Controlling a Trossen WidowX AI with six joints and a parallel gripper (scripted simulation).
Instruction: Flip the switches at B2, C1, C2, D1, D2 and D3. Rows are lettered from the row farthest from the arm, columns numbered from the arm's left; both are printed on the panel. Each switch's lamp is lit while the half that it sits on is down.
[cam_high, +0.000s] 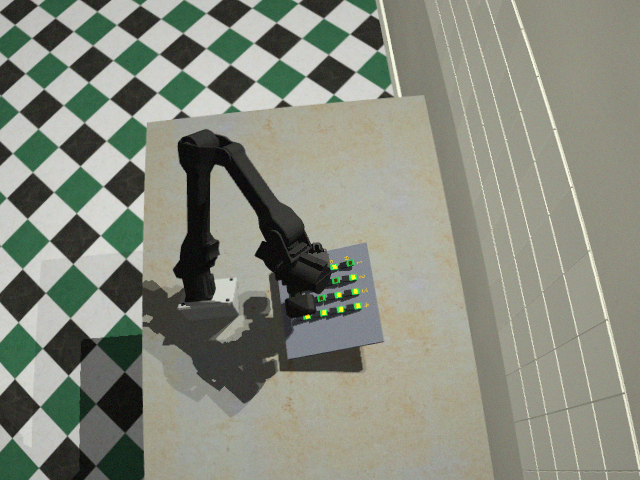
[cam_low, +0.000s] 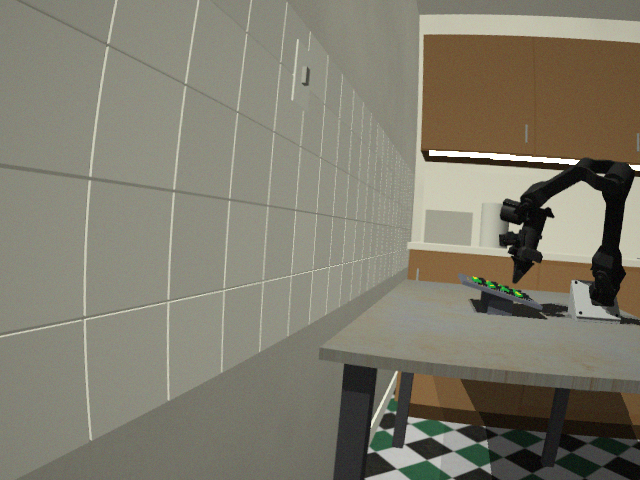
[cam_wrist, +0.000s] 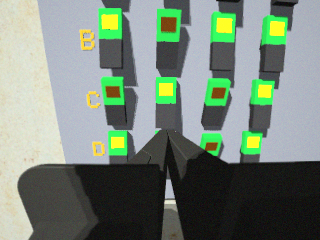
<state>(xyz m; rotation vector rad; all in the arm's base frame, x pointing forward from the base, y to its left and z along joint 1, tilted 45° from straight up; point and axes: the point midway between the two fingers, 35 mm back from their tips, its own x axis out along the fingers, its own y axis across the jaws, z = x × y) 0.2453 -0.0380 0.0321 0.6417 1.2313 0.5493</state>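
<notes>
Right now the switch C3 is 5 cm below my hand, 3 cm to the right of it and 3 cm ahead of it. Round my hand: switch D3: 6 cm below, 4 cm to the right, 1 cm behind; then switch B2: 7 cm ahead, 4 cm below; then switch B1: 7 cm ahead, 4 cm to the left, 4 cm below.
</notes>
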